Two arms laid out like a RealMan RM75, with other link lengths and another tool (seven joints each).
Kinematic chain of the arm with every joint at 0, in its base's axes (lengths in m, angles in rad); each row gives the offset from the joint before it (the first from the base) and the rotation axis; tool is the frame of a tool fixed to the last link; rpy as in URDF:
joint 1: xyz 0 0 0.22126 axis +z
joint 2: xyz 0 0 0 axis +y
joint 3: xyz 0 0 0.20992 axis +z
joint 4: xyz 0 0 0 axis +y
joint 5: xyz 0 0 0.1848 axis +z
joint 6: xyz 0 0 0 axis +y
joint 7: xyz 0 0 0.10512 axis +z
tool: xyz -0.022 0.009 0.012 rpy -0.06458 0 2.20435
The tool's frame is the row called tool.
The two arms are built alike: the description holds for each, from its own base.
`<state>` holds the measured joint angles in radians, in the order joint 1, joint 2, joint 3, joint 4, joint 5, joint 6, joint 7, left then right.
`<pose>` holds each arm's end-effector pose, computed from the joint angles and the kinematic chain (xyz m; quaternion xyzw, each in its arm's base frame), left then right.
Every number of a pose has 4 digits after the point. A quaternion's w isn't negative.
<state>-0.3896 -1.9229 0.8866 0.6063 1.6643 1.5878 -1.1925 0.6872 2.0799 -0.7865 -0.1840 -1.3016 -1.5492 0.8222</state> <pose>-0.2669 0.2511 0.0520 -0.5663 0.7631 0.0690 0.3037 0.1546 0.2926 0.0183 0.2759 -0.7776 -0.4589 0.3295</pose>
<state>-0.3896 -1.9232 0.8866 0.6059 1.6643 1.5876 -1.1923 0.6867 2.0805 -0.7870 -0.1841 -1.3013 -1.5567 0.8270</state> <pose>-0.2669 0.2510 0.0518 -0.5664 0.7630 0.0689 0.3038 0.1542 0.2919 0.0185 0.2751 -0.7771 -0.4573 0.3337</pose>
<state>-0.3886 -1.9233 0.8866 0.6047 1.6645 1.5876 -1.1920 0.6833 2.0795 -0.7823 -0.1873 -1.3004 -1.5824 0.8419</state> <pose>-0.2673 0.2506 0.0516 -0.5672 0.7625 0.0689 0.3037 0.1539 0.2900 0.0214 0.2731 -0.7733 -0.4556 0.3461</pose>
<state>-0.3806 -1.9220 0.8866 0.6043 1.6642 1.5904 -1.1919 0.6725 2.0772 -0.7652 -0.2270 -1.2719 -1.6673 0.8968</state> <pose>-0.2693 0.2483 0.0520 -0.5698 0.7606 0.0692 0.3034 0.1507 0.2869 0.0371 0.2736 -0.7499 -0.4611 0.3875</pose>
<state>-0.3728 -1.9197 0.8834 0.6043 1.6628 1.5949 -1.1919 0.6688 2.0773 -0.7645 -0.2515 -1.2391 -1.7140 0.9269</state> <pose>-0.2712 0.2462 0.0533 -0.5719 0.7584 0.0702 0.3046 0.1480 0.2854 0.0463 0.2758 -0.7333 -0.4650 0.4122</pose>
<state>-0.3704 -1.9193 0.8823 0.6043 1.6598 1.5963 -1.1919 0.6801 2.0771 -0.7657 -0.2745 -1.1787 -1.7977 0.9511</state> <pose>-0.2715 0.2457 0.0537 -0.5723 0.7574 0.0705 0.3063 0.1402 0.2823 0.0595 0.2904 -0.6987 -0.4693 0.4551</pose>
